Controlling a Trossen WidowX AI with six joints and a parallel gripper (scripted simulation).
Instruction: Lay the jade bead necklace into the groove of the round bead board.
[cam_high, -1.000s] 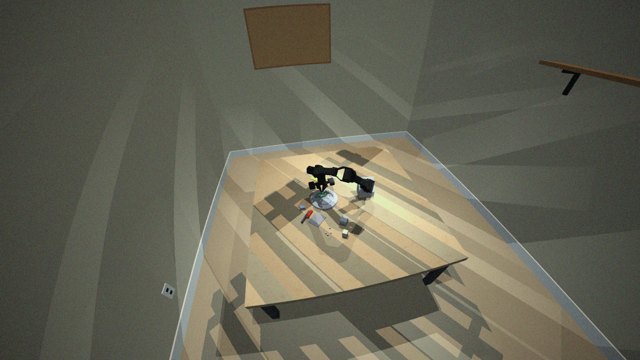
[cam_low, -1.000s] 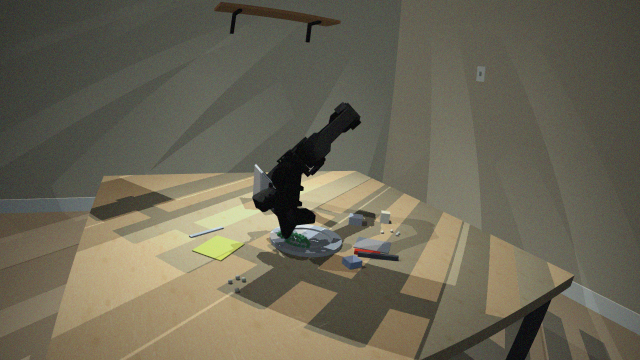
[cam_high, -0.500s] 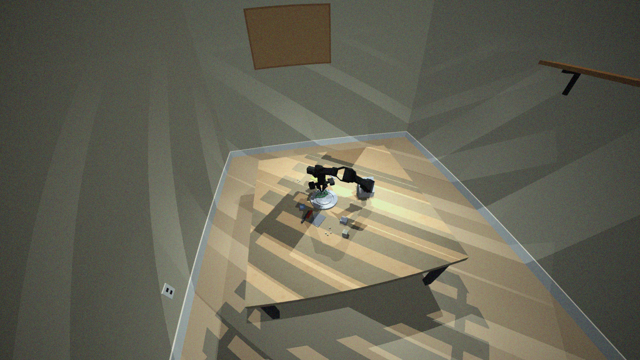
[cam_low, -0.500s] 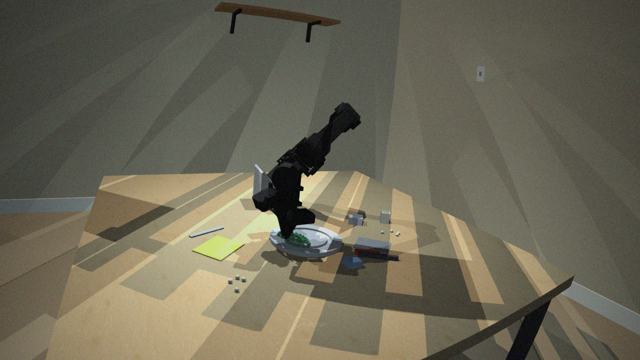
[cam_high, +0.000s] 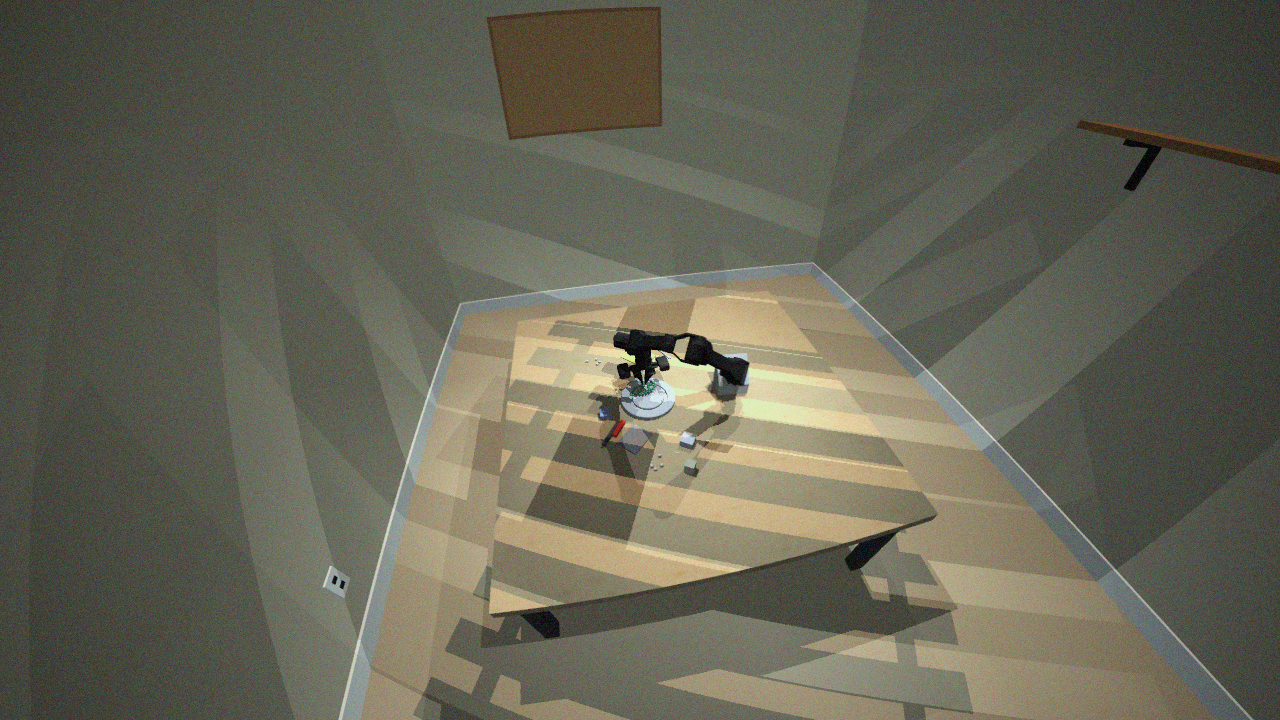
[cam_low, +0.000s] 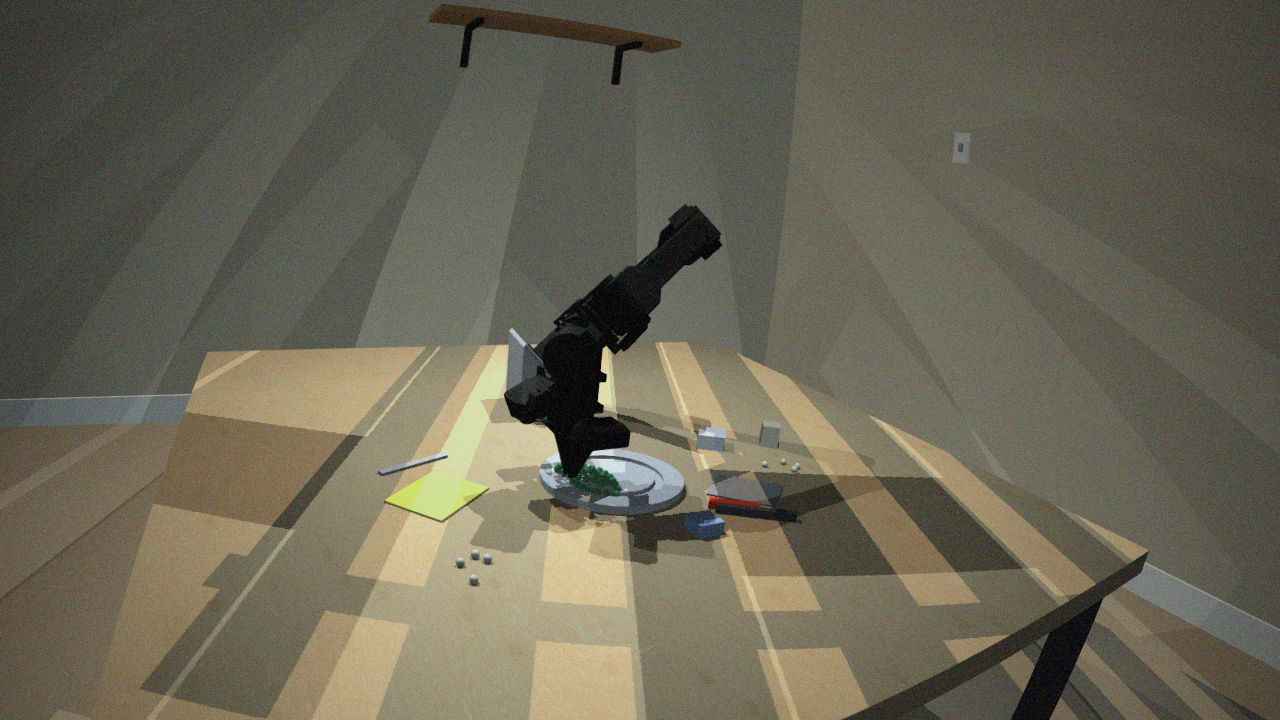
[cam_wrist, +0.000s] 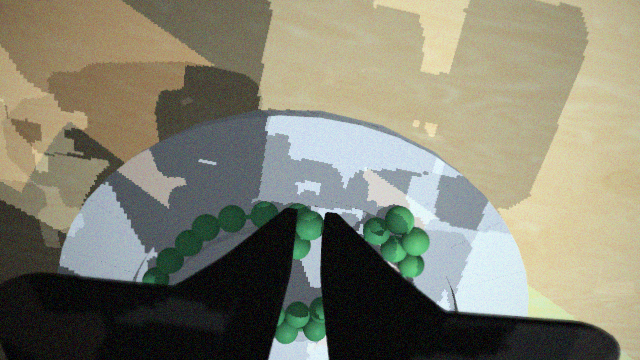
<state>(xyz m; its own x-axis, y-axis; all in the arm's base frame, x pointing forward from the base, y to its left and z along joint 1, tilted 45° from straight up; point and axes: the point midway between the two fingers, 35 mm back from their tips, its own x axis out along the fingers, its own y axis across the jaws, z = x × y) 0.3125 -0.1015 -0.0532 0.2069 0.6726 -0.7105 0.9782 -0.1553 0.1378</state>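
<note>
Right now my gripper tip is 70 mm to the right of the round grey bead board and 10 mm above it. Round my gripper tip: grey rod (130 mm behind, 180 mm to the right, 20 mm below); yellow sheet (30 mm behind, 180 mm to the right, 20 mm below); blue block (170 mm ahead, 100 mm to the left, 10 mm below).
</note>
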